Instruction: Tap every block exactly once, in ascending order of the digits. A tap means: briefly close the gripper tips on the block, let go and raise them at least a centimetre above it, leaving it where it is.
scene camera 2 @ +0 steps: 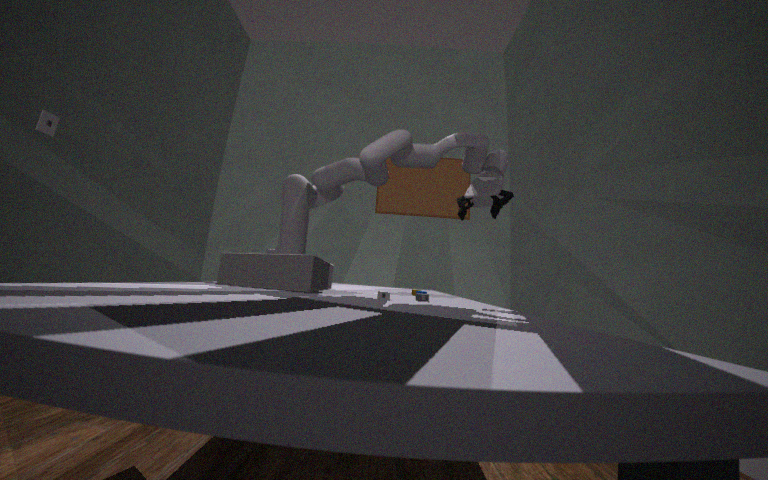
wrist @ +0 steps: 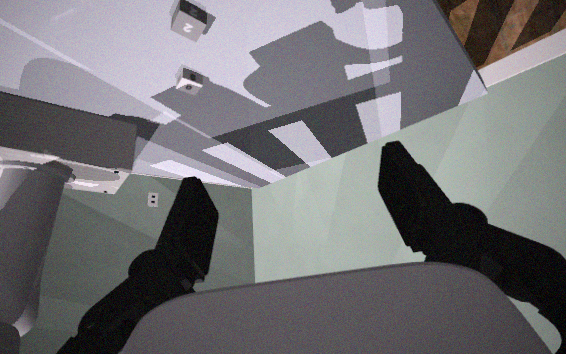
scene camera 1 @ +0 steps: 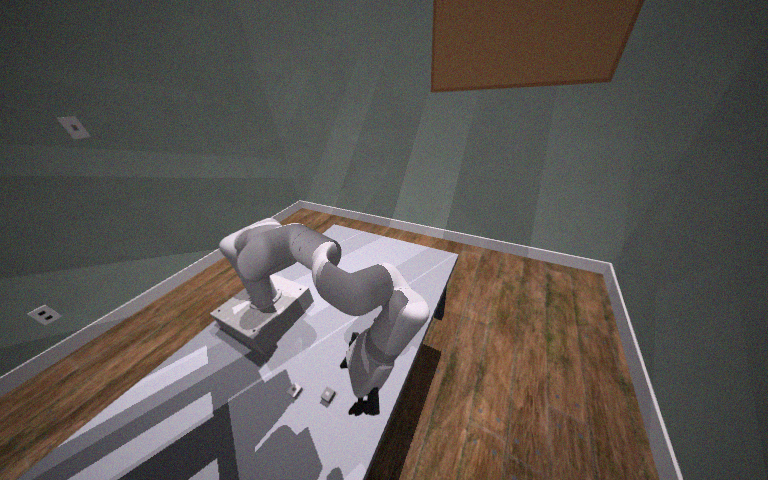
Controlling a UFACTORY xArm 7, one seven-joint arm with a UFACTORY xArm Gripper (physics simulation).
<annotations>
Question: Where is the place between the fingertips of my gripper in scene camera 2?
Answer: At 476, 216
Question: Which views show my gripper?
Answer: Scene camera 2, the wrist view and scene camera 1: all of them.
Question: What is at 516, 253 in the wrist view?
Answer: My gripper.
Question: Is my gripper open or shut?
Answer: Open.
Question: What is my gripper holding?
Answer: Nothing.
</annotations>
